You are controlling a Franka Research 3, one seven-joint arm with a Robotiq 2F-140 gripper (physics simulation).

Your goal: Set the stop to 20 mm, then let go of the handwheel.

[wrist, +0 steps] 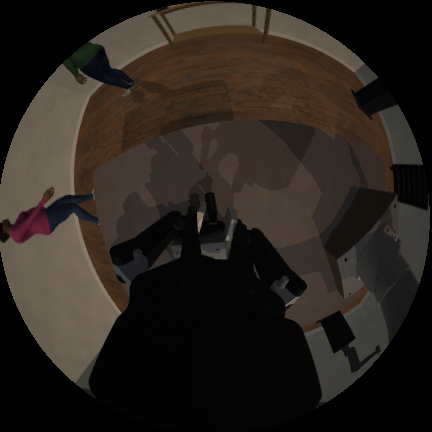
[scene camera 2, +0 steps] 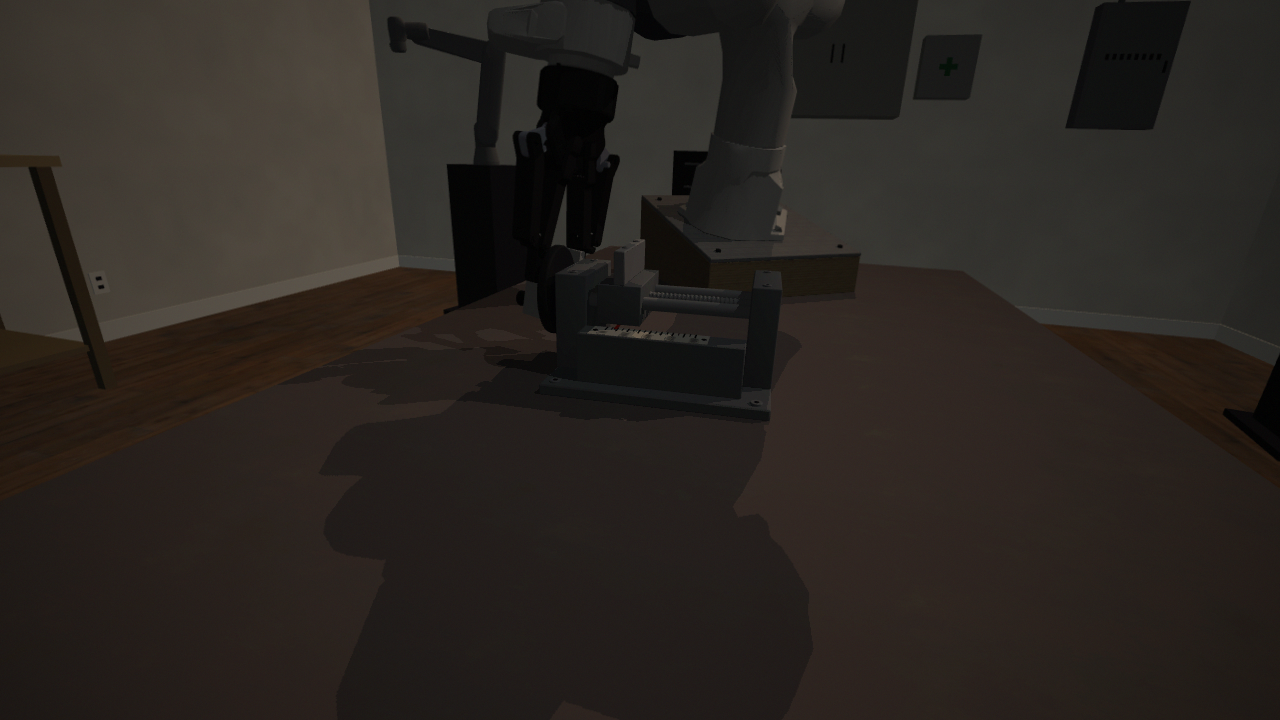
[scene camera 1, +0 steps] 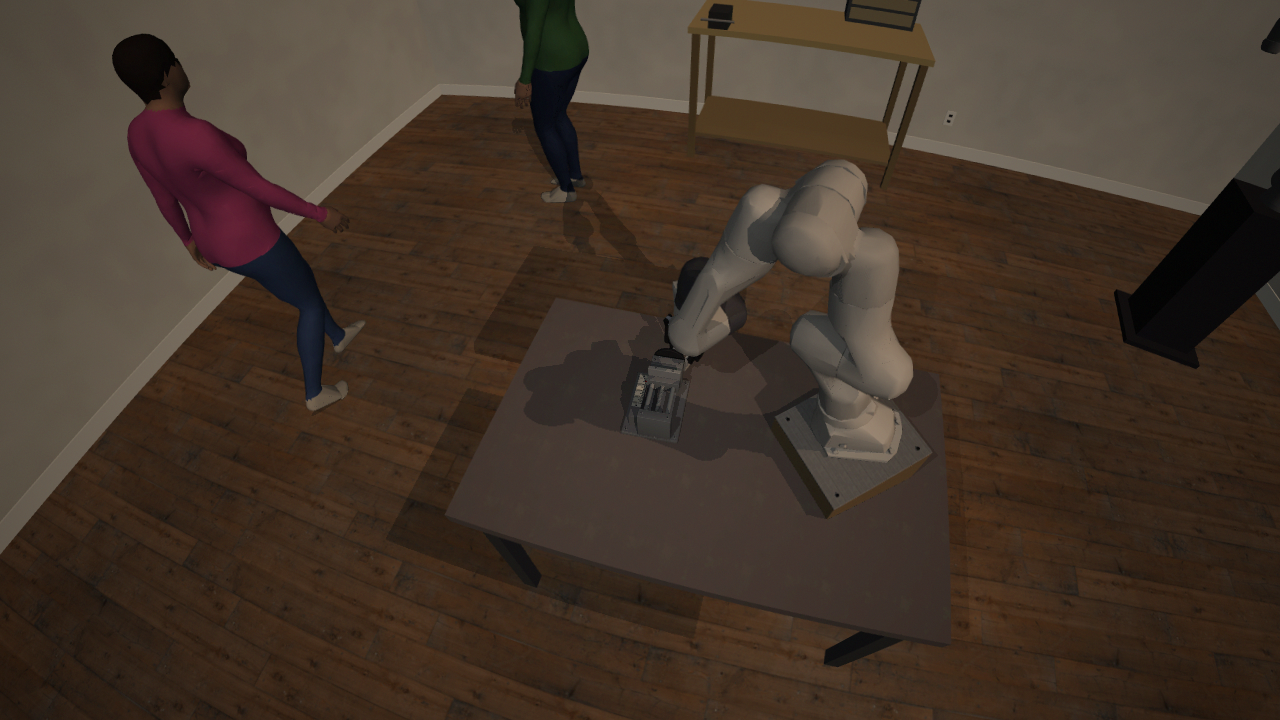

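The grey stop device (scene camera 1: 656, 420) (scene camera 2: 662, 367) stands on the table. Its dark handwheel (scene camera 2: 556, 295) is at the left end in scene camera 2, with a dark crank handle (wrist: 211, 206) showing in the wrist view. The stop (scene camera 2: 623, 302), a grey block with an upright plate, sits on the screw and rods near the handwheel end. A red mark (scene camera 2: 615, 328) shows near the left end of the pale scale (scene camera 2: 657, 335); its figures are too small to read. My gripper (scene camera 2: 556, 275) (wrist: 215, 210) points down, shut on the handwheel, one finger on either side. The arm largely hides the fingers in scene camera 1.
My arm's base block (scene camera 1: 805, 438) (scene camera 2: 787, 275) stands on the table (scene camera 1: 572, 483) (scene camera 2: 939, 465), to the right of the device in scene camera 1. Two people (scene camera 1: 205, 192) (scene camera 1: 554, 89), a workbench (scene camera 1: 805, 25) and a black pedestal (scene camera 1: 1199, 268) stand away from the table.
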